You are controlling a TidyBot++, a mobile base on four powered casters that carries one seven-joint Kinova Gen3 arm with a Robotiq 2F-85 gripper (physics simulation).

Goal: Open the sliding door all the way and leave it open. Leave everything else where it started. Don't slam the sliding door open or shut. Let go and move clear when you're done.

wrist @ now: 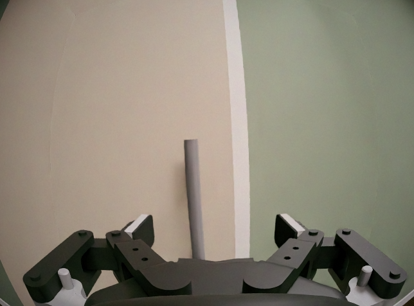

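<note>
The sliding door [125, 100] is a beige panel that fills the left and middle of the wrist view. Its grey vertical bar handle [192, 185] stands near the door's right edge, a little left of the view's centre. The lower end of the handle is hidden behind the gripper's body. My gripper [214, 229] is open, with one finger to the left of the handle and the other to the right. Neither finger touches the handle. How far the handle reaches in between the fingers in depth is hard to tell.
A white vertical strip [240, 150] runs along the door's right edge. A green wall [320, 125] lies to the right of it. Small bits of green also show at the far left edge of the view.
</note>
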